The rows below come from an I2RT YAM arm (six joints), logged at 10 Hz.
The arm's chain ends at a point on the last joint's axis. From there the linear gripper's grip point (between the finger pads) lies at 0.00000 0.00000 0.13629 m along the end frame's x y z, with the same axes.
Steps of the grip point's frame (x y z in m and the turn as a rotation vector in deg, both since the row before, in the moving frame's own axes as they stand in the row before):
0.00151 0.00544 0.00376 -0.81 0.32 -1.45
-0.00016 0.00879 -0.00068 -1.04 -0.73 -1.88
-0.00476 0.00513 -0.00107 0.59 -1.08 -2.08
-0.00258 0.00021 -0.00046 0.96 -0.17 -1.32
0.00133 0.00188 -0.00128 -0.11 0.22 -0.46
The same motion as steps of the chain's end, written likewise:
0.00072 0.00352 0.00378 -0.81 0.32 -1.45
0.00154 0.00629 -0.00065 -1.04 -0.73 -1.88
-0.00217 0.00649 -0.00104 0.59 -1.08 -2.08
-0.00215 0.00249 -0.00044 0.96 -0.17 -1.32
0.00081 0.00162 -0.00128 -0.11 0.22 -0.46

